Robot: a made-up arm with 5 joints. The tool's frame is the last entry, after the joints.
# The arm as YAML. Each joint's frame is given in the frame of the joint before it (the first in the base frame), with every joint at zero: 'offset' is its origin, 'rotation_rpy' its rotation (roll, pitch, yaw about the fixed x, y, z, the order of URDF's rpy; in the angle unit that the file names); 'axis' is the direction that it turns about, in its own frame. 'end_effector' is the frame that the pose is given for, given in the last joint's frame.
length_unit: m
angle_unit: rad
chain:
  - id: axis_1
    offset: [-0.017, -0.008, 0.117]
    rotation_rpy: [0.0, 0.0, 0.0]
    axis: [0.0, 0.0, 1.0]
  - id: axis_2
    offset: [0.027, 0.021, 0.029]
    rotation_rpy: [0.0, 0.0, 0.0]
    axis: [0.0, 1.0, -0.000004]
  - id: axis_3
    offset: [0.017, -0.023, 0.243]
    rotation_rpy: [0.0, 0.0, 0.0]
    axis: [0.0, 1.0, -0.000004]
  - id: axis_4
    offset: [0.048, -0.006, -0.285]
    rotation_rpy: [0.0, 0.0, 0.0]
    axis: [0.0, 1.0, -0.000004]
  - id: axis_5
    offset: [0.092, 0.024, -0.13]
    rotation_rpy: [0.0, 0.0, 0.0]
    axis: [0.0, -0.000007, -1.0]
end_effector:
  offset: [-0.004, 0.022, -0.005]
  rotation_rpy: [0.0, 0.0, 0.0]
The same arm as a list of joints. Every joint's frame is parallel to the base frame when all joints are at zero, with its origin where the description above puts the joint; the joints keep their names.
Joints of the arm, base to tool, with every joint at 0 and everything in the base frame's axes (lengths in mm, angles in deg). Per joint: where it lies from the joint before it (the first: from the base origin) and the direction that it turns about. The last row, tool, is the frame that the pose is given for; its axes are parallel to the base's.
axis_1: offset -17 -8 117 axis +z
axis_2: offset 27 21 29 axis +y
axis_3: offset 17 -23 243 axis +y
axis_4: offset 48 -6 -285 axis +y
axis_5: offset 92 24 -130 axis -z
tool: offset -4 22 -5

